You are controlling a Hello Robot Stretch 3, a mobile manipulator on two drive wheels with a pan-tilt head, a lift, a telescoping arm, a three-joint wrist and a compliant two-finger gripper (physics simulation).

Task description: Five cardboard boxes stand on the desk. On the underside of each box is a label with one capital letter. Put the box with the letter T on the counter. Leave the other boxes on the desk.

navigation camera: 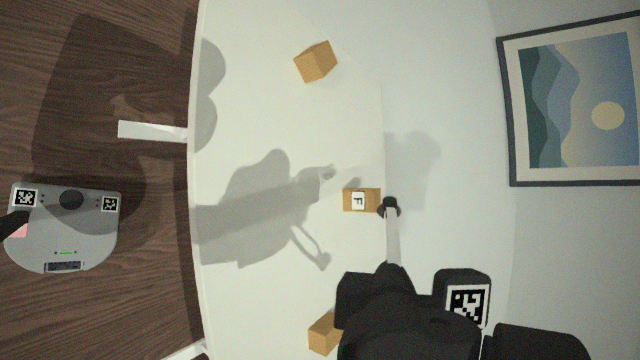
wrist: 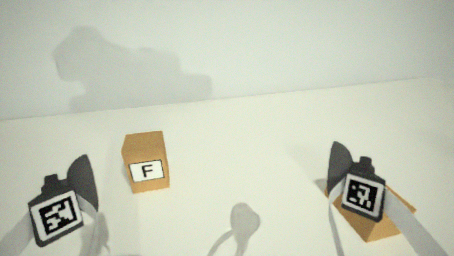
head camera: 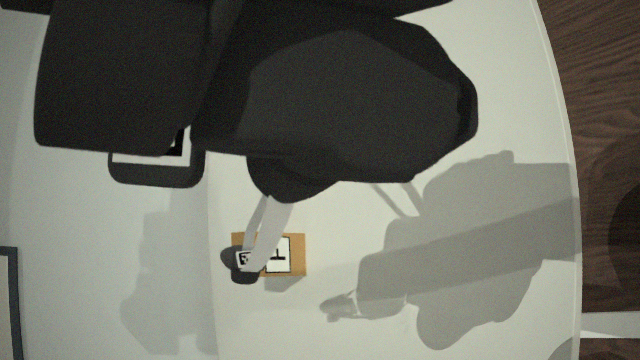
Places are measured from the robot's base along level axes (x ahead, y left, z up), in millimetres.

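Pixels of known places: robot's base, origin of its link: (navigation camera: 72, 198).
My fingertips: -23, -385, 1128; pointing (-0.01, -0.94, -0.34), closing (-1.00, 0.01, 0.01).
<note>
Ahead of a thing's pixels: the offset from my fingertips to its top centre, as dx, dy, dz. Level surfaces: height alone.
A cardboard box with the letter F {+115, -178, -87} (head camera: 298, 255) (navigation camera: 371, 200) (wrist: 145, 145) stands on the desk {dz -177} (head camera: 350, 225) (navigation camera: 260, 105) (wrist: 240, 130), its label on an upright side. My gripper (wrist: 215, 166) is open and empty above the desk. In the wrist view this box shows between the fingers, nearer the left one; in the head view a finger covers part of it. Another box (wrist: 367, 225) shows behind the right finger, its letter not visible. In the navigation view one box {+406, +38, -127} (navigation camera: 315, 62) stands at the top and one {-223, -83, -127} (navigation camera: 324, 335) beside my wrist, partly hidden. No letter T and no counter show.
The wall (wrist: 250, 45) rises behind the desk, with a framed picture (navigation camera: 575, 110) on it. My base (navigation camera: 62, 230) is on the wood floor in front of the desk. White desk legs (navigation camera: 150, 131) show below the front edge.
</note>
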